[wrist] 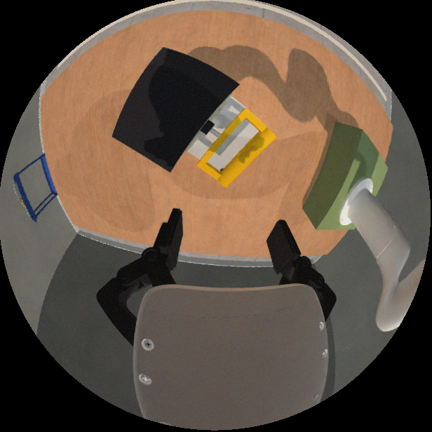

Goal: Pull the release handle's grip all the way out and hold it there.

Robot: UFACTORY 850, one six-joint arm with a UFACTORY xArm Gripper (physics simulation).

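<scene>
The release handle [251, 157] is a yellow rectangular frame with a thick outer grip bar, lying at a slant near the middle of the view. It sits against the lower right side of a black-topped box [175, 107], over a light grey metal plate [197, 150]. A small black block shows between the handle and the box. My gripper [229, 226] is open and empty, its two black fingers wide apart below the handle in the view and not touching it. The underside of the handle is hidden.
A green angular block [332, 175] stands to the right on the wooden table [95, 185], with a white collar and a pale curved arm-like part [382, 235] at its lower right. A blue frame [50, 174] stands beyond the table's left edge. A grey border runs along the table's edge.
</scene>
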